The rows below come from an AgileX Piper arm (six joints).
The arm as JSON. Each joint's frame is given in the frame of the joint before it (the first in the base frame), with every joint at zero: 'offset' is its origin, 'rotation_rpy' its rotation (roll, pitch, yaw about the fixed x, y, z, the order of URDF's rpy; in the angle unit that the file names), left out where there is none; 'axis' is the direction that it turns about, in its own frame. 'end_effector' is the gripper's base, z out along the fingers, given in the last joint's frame.
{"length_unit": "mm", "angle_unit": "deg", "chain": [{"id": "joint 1", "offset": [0.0, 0.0, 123.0], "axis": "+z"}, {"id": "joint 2", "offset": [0.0, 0.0, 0.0], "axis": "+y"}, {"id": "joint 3", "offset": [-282.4, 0.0, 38.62], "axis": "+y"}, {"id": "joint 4", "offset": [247.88, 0.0, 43.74], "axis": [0.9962, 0.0, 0.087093]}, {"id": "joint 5", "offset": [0.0, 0.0, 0.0], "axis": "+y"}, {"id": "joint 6", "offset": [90.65, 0.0, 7.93], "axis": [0.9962, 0.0, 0.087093]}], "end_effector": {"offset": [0.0, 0.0, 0.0], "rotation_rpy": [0.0, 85.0, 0.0]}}
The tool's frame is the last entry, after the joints.
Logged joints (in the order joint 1, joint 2, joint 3, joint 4, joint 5, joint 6), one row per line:
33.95, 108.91, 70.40, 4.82, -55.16, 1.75
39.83, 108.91, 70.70, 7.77, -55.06, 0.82
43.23, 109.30, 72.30, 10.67, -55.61, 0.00
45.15, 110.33, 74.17, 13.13, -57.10, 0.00
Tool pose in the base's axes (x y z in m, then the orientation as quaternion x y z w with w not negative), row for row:
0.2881, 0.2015, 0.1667, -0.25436, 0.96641, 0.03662, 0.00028
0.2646, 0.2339, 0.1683, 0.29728, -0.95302, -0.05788, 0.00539
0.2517, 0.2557, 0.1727, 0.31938, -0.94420, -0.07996, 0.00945
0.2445, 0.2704, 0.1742, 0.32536, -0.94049, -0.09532, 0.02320
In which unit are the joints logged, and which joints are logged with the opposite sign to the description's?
The joints are logged in degrees. Opposite sign: joint 3, joint 5.
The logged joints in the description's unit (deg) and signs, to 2 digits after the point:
33.95, 108.91, -70.40, 4.82, 55.16, 1.75
39.83, 108.91, -70.70, 7.77, 55.06, 0.82
43.23, 109.30, -72.30, 10.67, 55.61, 0.00
45.15, 110.33, -74.17, 13.13, 57.10, 0.00

